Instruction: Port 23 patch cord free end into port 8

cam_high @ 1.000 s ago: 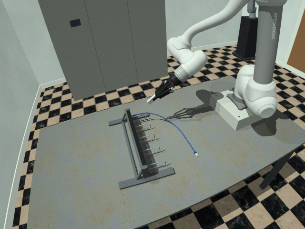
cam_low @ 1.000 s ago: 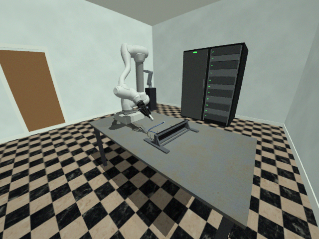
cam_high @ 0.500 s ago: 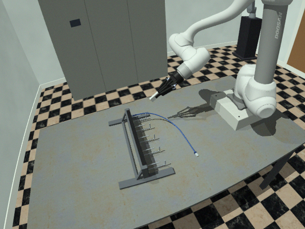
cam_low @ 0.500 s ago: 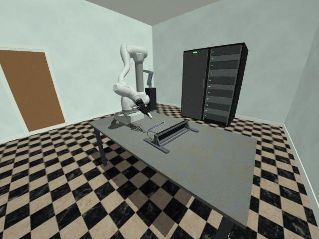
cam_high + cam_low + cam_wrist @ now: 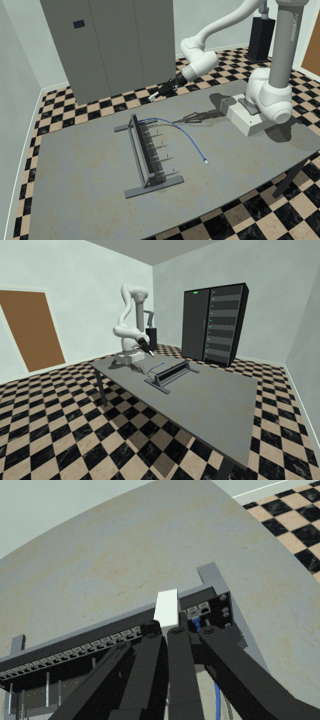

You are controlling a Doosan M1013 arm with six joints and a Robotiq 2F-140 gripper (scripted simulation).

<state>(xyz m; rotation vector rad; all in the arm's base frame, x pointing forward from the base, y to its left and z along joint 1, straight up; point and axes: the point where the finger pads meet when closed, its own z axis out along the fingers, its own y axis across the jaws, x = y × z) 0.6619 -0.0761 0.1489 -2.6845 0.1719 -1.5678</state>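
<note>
Right now the free-end plug is 35 cm to the left of my hand, 24 cm below it and 19 cm behind it.
</note>
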